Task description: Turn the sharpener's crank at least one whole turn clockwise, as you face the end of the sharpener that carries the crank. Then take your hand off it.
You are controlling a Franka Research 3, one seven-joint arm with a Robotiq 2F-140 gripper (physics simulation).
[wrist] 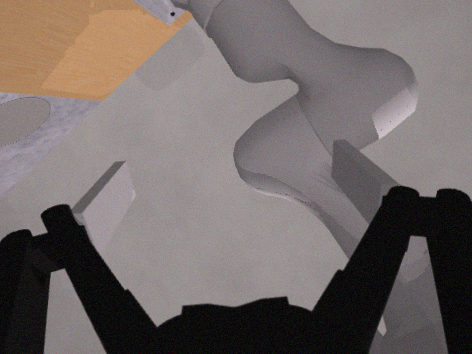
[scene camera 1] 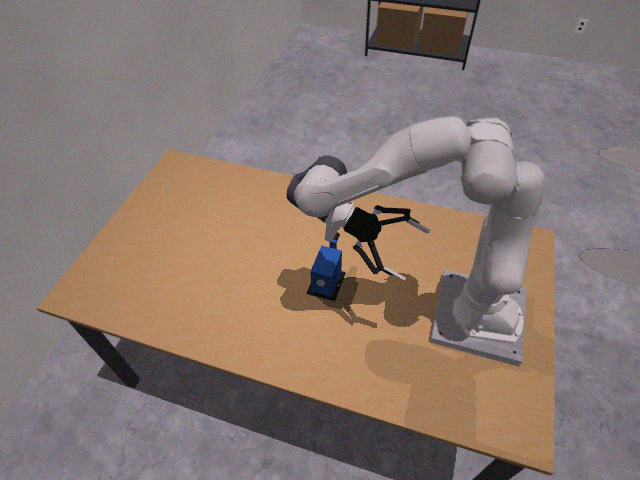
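Observation:
The blue sharpener [scene camera 1: 326, 269] stands upright on a black base on the table, with a pale round spot on its near face. A small blue piece with a dark tip [scene camera 1: 333, 242] rises behind its top and looks like part of the crank; the rest of the crank is hidden. My gripper [scene camera 1: 416, 254] [wrist: 231, 168] is wide open with nothing between its fingers. It is above the table, to the right of the sharpener, with its fingers pointing right toward the arm's base. The wrist and hand are close above the sharpener's top in the scene view. The sharpener does not show in the wrist view.
The wooden table [scene camera 1: 206, 232] [wrist: 115, 50] carries the arm's base plate [scene camera 1: 480, 350] at its right. The arm [scene camera 1: 439, 142] [wrist: 350, 90] arches above the table; in the wrist view its links show behind the right finger. A shelf unit [scene camera 1: 413, 53] with boxes stands far behind.

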